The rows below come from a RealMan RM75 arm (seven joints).
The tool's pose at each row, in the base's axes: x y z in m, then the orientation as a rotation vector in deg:
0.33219 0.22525 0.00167 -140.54 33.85 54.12
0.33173 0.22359 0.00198 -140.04 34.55 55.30
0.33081 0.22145 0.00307 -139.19 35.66 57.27
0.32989 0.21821 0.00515 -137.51 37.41 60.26
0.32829 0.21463 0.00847 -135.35 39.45 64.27
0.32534 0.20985 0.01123 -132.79 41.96 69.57
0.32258 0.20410 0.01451 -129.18 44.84 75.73
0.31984 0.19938 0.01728 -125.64 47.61 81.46
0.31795 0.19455 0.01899 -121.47 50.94 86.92
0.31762 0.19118 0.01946 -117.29 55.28 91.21
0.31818 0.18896 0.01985 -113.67 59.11 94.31
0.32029 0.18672 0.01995 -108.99 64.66 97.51
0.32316 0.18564 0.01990 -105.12 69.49 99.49
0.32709 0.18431 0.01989 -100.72 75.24 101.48
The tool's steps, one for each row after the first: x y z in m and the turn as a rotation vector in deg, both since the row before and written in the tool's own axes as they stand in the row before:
-0.00015 0.00151 -0.00087 -0.02 -0.75 0.75
-0.00089 0.00196 -0.00140 -0.05 -1.26 1.22
-0.00134 0.00265 -0.00262 0.20 -2.05 1.87
-0.00262 0.00310 -0.00315 0.06 -2.74 2.35
-0.00264 0.00504 -0.00261 -0.36 -3.45 3.08
-0.00261 0.00576 -0.00338 -0.18 -4.24 3.58
-0.00229 0.00517 -0.00233 -0.26 -3.91 3.49
-0.00087 0.00484 -0.00237 0.17 -3.91 3.82
0.00040 0.00270 -0.00206 0.80 -3.11 4.20
0.00034 0.00119 -0.00196 0.90 -2.37 3.54
0.00069 -0.00002 -0.00300 1.55 -2.54 4.79
0.00029 -0.00148 -0.00267 1.57 -1.75 3.96
0.00003 -0.00221 -0.00351 1.80 -1.71 4.70

